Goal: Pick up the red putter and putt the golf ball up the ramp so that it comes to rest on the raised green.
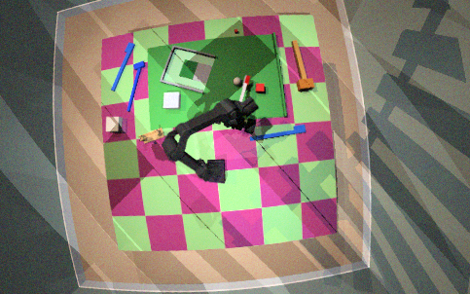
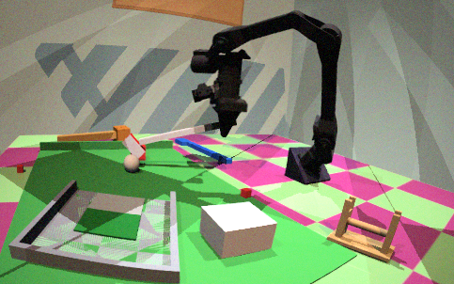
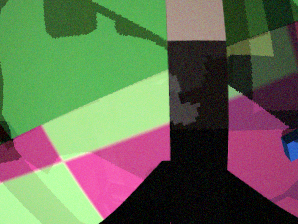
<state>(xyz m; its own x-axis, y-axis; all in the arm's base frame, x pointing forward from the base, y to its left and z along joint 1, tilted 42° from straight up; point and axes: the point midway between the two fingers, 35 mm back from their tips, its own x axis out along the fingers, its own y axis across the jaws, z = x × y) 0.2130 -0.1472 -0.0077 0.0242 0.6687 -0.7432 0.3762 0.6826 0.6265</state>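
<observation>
Right now my gripper tip is 11 cm short of the red putter, 4 cm to the left of it and 1 cm above it. Round my gripper tip: grey walled frame 33 cm ahead, 24 cm to the left, 9 cm below; white golf ball 23 cm ahead, 7 cm below, 4 cm to the right; green mat 26 cm ahead, 9 cm to the left, 9 cm below.
</observation>
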